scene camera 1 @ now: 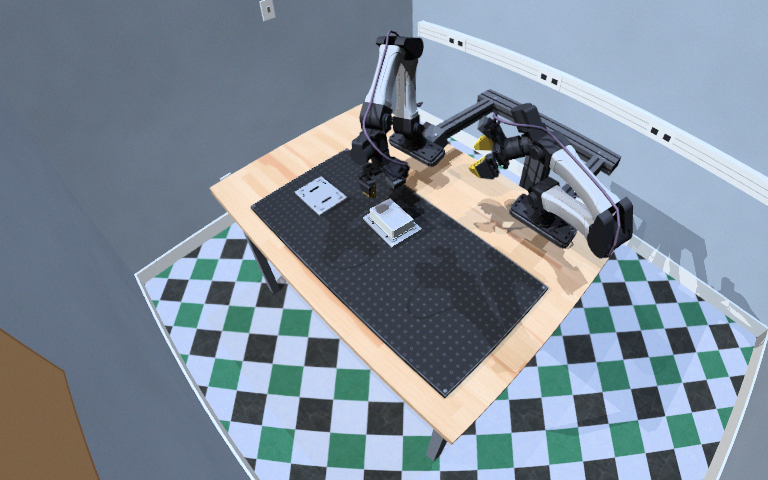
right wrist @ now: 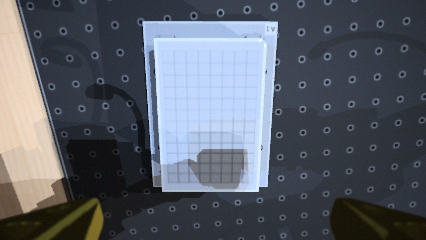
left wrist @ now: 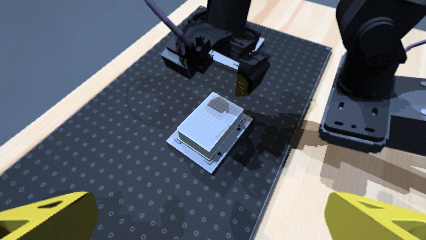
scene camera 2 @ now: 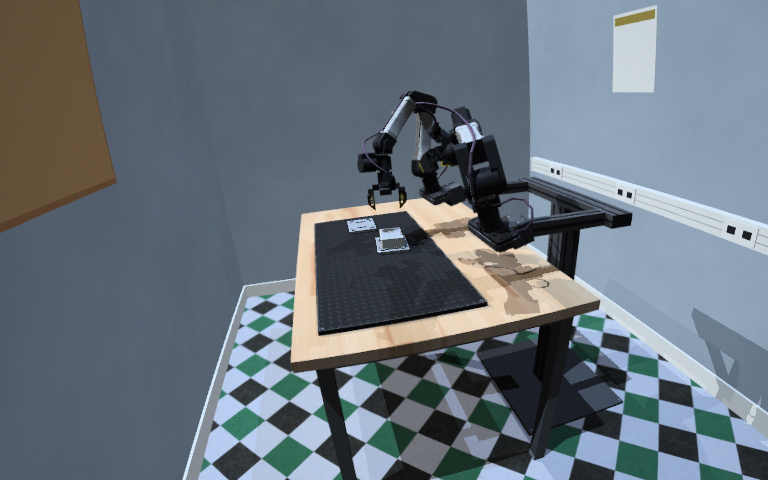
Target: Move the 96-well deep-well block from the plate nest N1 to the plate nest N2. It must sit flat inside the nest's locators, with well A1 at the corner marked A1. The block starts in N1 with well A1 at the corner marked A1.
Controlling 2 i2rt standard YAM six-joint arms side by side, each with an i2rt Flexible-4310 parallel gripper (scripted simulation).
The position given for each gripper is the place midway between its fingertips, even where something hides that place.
Observation:
In view: the left gripper (scene camera 1: pixel 472 158), the right gripper (right wrist: pixel 216 208) and a deep-well block (scene camera 1: pixel 394 221).
The deep-well block is seen too in the right wrist view (right wrist: pixel 210 91) and in the left wrist view (left wrist: pixel 213 121). The left gripper shows as well in the left wrist view (left wrist: pixel 211 202) and in scene camera 2 (scene camera 2: pixel 431 167). The right gripper is seen too in the left wrist view (left wrist: pixel 214 82).

